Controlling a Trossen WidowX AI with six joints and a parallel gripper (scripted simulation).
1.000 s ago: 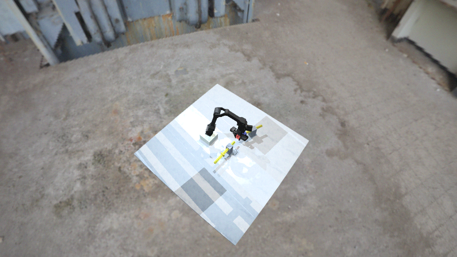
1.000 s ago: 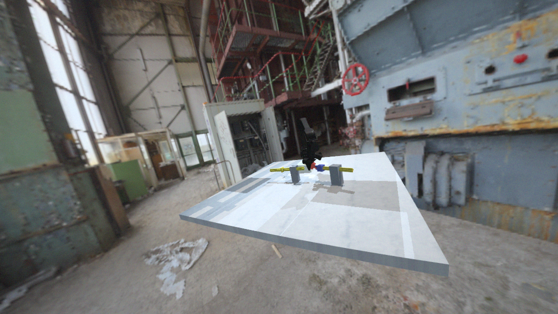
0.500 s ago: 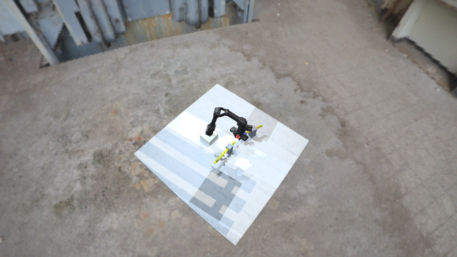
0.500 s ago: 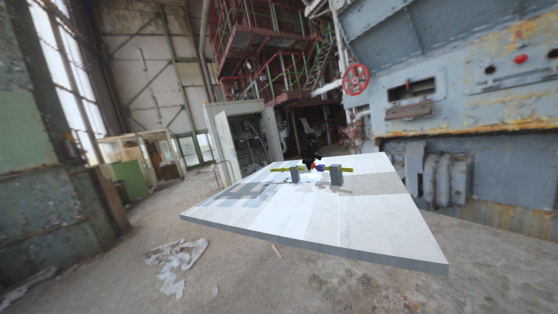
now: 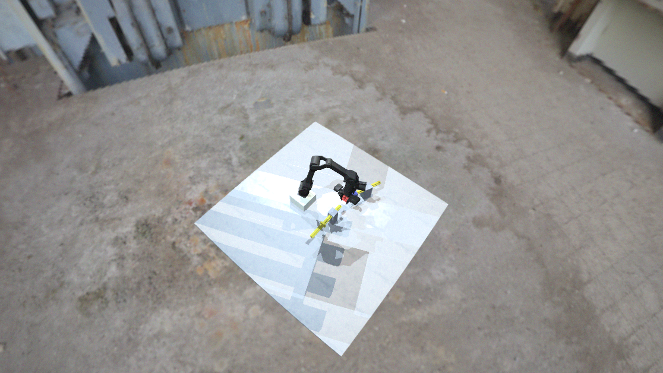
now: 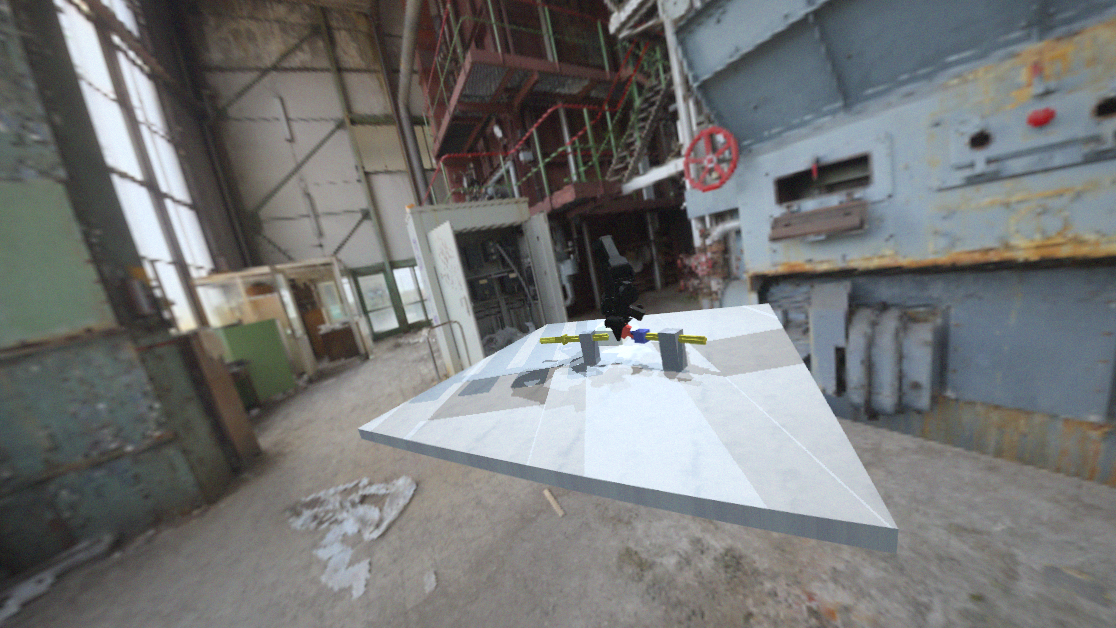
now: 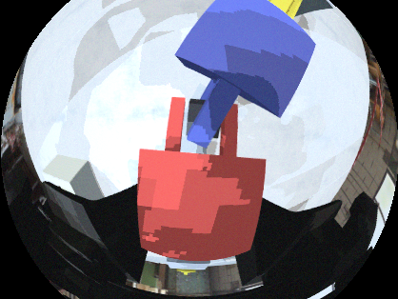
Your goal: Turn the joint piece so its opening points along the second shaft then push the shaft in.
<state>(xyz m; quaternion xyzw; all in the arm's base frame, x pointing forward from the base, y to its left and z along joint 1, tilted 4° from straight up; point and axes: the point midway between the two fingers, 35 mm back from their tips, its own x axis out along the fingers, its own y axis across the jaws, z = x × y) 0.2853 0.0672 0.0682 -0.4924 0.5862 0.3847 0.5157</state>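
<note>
The red joint piece is 3 cm above my gripper tip and 2 cm to the left of it.
</note>
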